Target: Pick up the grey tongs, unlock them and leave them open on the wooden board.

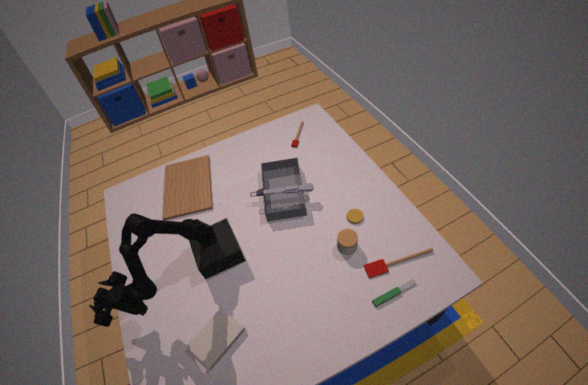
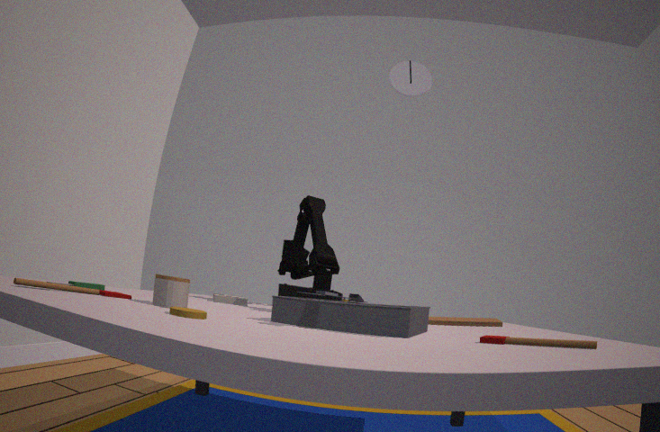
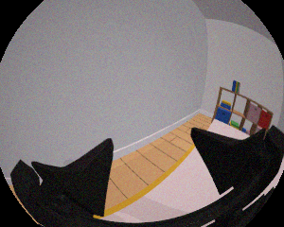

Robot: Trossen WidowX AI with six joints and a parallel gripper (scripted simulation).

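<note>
Right now my gripper tip is 830 mm short of the grey roasting tin, 260 mm to the right of it and 140 mm above it. The rest, counted from my gripper tip: wooden board (520 mm to the left, 410 mm ahead, 160 mm below); beige block (360 mm ahead, 260 mm to the right, 160 mm below); wood-topped cylinder (950 mm ahead, 130 mm below, 120 mm to the right).
</note>
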